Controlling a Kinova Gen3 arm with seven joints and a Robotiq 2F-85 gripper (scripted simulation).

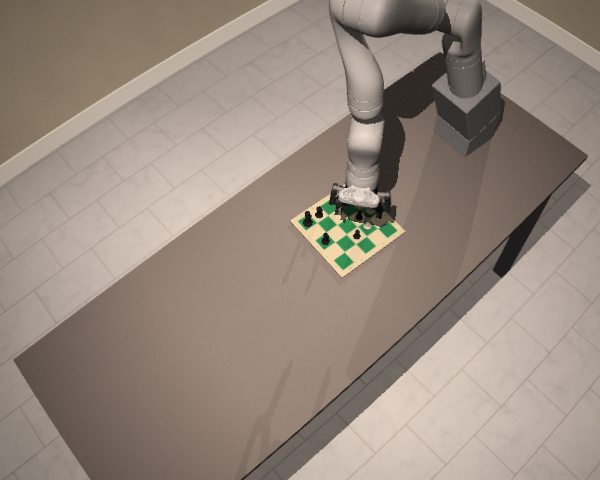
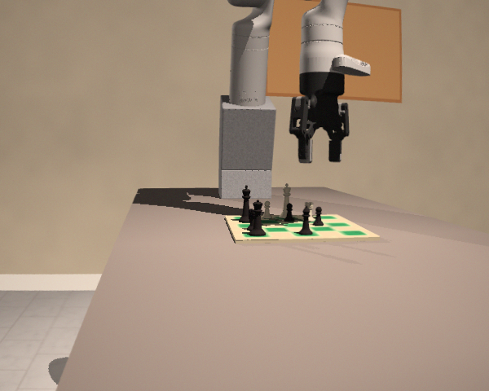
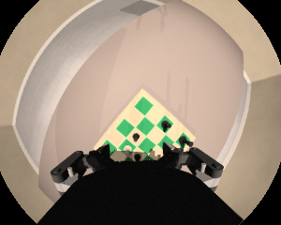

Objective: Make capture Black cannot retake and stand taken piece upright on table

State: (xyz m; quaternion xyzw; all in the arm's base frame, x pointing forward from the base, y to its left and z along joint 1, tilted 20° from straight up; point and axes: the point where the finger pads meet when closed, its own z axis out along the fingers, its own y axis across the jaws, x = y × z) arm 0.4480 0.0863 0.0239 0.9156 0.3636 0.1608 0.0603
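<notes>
Now: hand 100 mm above the white rook, 40 mm past it and 10 mm to the left of it. The rest, counted from my hand: white pawn 100 mm below, 80 mm to the right, 80 mm behind; then board 110 mm below, 40 mm to the right; then white king 80 mm below, 80 mm behind, 40 mm to the right.
</notes>
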